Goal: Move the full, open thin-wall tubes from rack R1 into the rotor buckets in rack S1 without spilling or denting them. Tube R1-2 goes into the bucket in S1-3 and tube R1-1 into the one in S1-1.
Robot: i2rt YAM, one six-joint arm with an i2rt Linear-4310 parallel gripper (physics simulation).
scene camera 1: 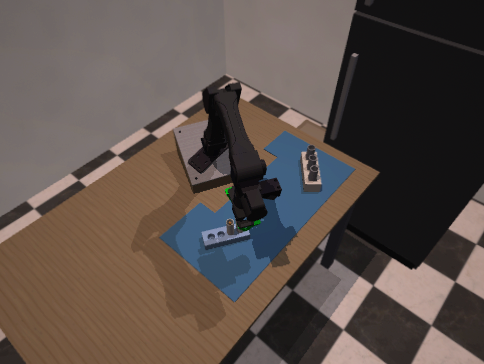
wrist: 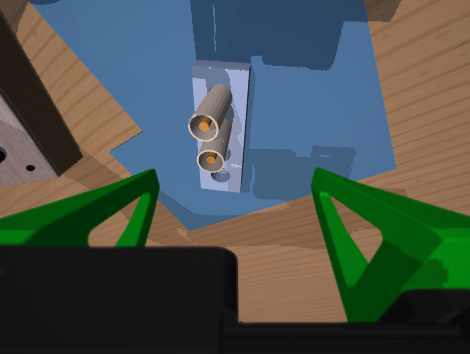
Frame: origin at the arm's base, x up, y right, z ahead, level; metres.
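Seen in the pictures: gripper, fingertip midpoint: (scene camera 1: 240,217) (wrist: 235,177); arm's base, link origin: (scene camera 1: 211,151).
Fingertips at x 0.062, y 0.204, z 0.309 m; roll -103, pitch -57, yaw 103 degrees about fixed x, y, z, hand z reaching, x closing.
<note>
Pixels of each thing's top centre, then the offset from my fingertips to it. "spot": a spot on its surface instead. Level surfaces: height alone.
- pale blue rack, top centre: (wrist: 220,140) (scene camera 1: 225,233) dx -0.120, dy +0.018, dz -0.051 m
- tube, top centre: (wrist: 208,161) (scene camera 1: 230,221) dx -0.053, dy +0.005, dz -0.040 m
- white rack, surface spot: (scene camera 1: 312,187) spot: dx -0.122, dy -0.340, dz +0.071 m
- blue mat, surface height: dx -0.149 m
- wooden table, surface height: dx -0.152 m
Two tan, open thin-wall tubes stand upright in the pale blue rack (scene camera 1: 227,241) (wrist: 241,100), orange inside. One tube (scene camera 1: 230,227) (wrist: 217,104) shows clearly in both views. The other tube (wrist: 211,159) is mostly hidden or unclear in the scene view; I cannot tell which tube is which by label. My gripper (scene camera 1: 242,212) (wrist: 235,177) is open and empty, above and beside the tube rack; the tubes are not between the fingertips. The white rack (scene camera 1: 312,187) holds three dark grey buckets (scene camera 1: 311,151) (scene camera 1: 313,160) (scene camera 1: 314,173) in a row.
Both racks rest on a blue mat (scene camera 1: 295,200) (wrist: 310,105) on the wooden table (scene camera 1: 90,250) (wrist: 425,90). The arm's grey base plate (scene camera 1: 187,140) (wrist: 20,155) is beside the mat. A black fridge (scene camera 1: 410,125) stands beyond the table's right end.
</note>
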